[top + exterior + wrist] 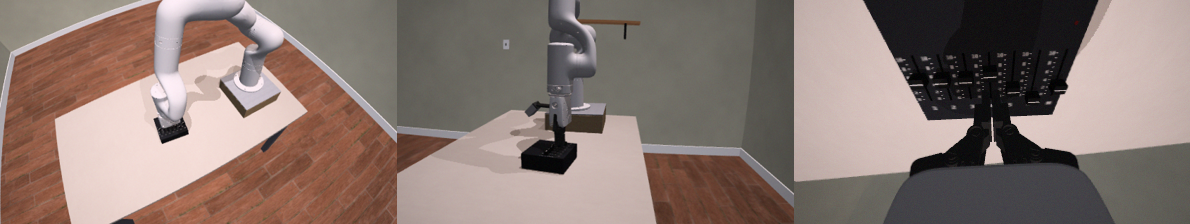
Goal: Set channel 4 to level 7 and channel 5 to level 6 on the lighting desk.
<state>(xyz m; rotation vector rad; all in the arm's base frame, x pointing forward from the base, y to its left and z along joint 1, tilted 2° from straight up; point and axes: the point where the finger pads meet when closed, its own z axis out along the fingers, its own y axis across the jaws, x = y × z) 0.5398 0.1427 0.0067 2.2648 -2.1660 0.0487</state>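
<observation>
Now: the channel 5 cap 20 mm behind my hand, 10 mm to the right of it and 20 mm below it. Round my hand: channel 6 cap (40 mm behind, 20 mm below); then channel 4 cap (30 mm to the right, 20 mm below).
</observation>
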